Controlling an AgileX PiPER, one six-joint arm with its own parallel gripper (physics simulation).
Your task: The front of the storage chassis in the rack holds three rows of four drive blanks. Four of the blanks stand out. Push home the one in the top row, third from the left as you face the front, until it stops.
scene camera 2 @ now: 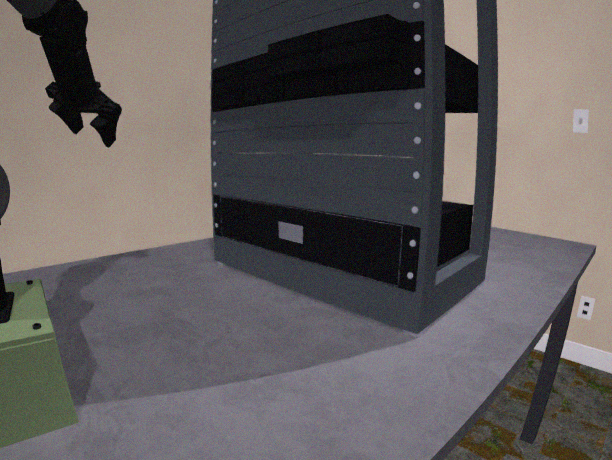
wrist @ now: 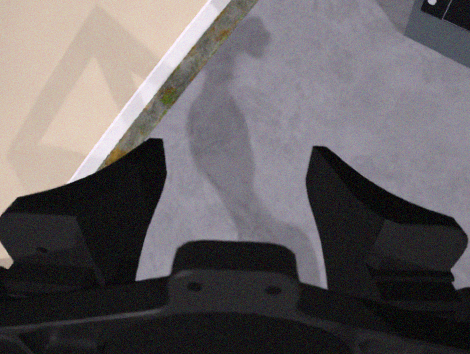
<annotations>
gripper: scene camera 2 94,136; wrist 237,160
</annotations>
